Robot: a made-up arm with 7 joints.
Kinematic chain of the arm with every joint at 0, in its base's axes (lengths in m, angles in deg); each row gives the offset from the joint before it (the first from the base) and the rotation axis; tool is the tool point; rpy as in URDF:
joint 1: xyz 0 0 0.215 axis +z
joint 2: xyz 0 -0.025 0.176 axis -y
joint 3: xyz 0 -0.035 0.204 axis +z
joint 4: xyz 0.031 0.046 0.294 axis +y
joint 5: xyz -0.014 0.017 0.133 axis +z
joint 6: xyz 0 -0.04 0.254 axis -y
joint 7: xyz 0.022 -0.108 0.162 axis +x
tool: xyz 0 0 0 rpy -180 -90 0
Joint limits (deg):
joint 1: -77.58..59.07
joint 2: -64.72..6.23
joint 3: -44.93..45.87
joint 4: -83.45..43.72
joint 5: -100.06..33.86
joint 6: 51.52..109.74
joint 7: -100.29..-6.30
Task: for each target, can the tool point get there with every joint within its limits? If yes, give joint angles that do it. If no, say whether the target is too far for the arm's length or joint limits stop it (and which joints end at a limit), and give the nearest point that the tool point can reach.
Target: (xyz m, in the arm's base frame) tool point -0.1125 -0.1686 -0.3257
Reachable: no: joint limits stop it (at a limit: joint 1, joint 2, joint 4, joint 6) | nearest point -0.2131 -0.3063 0.6601 | short by 1.000 m
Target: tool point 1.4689 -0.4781 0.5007
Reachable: no: too far | nearest point 0.9714 -0.3162 0.5259 | short by 0.524 m
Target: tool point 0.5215 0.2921 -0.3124
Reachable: no: joint limits stop it (at a limit: joint 2, joint 4, joint 5, joint 6) | nearest point 0.8379 0.4693 0.4219 | short by 0.819 m
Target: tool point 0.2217 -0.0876 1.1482
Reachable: yes | joints 40.30 -35.73 19.18 -37.55 -18.22 94.76 -24.29
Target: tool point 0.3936 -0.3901 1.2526
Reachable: yes | joints -30.77 -27.78 -33.10 29.83 -23.00 62.10 -20.58
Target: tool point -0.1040 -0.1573 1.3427
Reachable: yes | joints -49.36 -2.37 -17.23 19.92 11.07 81.21 -56.33
